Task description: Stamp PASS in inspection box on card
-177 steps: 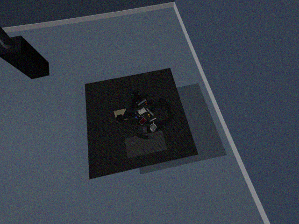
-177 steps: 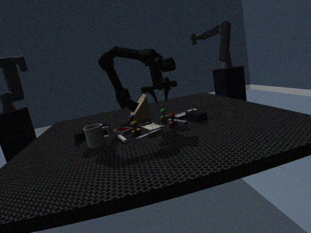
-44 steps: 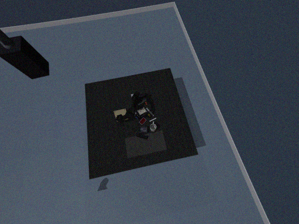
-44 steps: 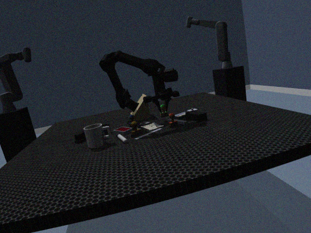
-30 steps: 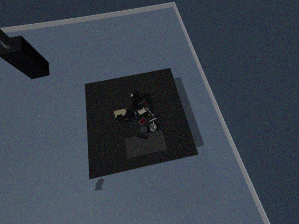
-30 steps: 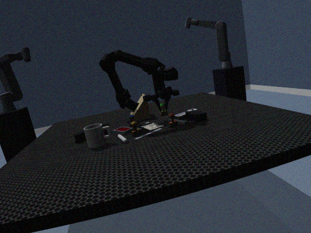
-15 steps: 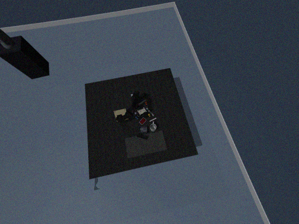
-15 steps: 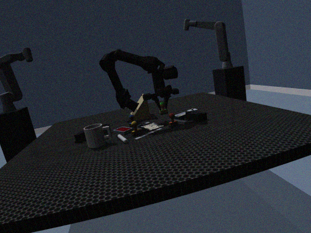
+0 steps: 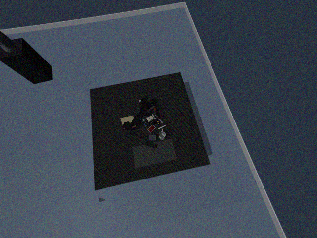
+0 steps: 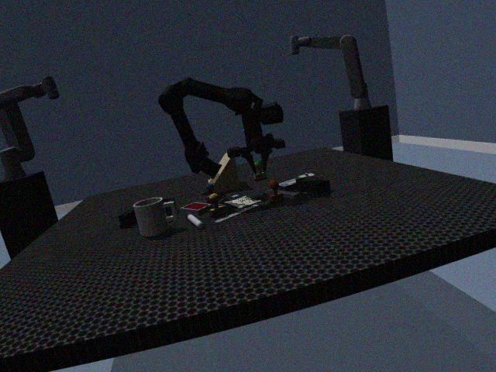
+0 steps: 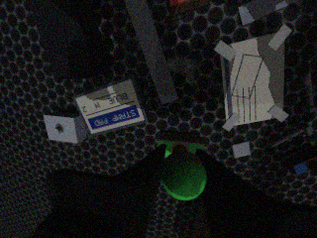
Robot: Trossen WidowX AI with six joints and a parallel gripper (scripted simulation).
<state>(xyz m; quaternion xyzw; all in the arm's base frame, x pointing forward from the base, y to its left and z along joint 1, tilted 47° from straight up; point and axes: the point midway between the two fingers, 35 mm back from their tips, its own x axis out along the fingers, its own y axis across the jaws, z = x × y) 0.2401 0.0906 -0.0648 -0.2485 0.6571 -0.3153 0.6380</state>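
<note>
The red ink pad lies 3 cm ahead of my gripper tip, 23 cm to the right of it and 6 cm below it. Also, from my gripper tip: blue-labelled box: 2 cm ahead, 9 cm to the left, 5 cm below; then green-knobbed stamp: right at my gripper tip; then grey bar: 10 cm ahead, 3 cm to the left, 6 cm below.
</note>
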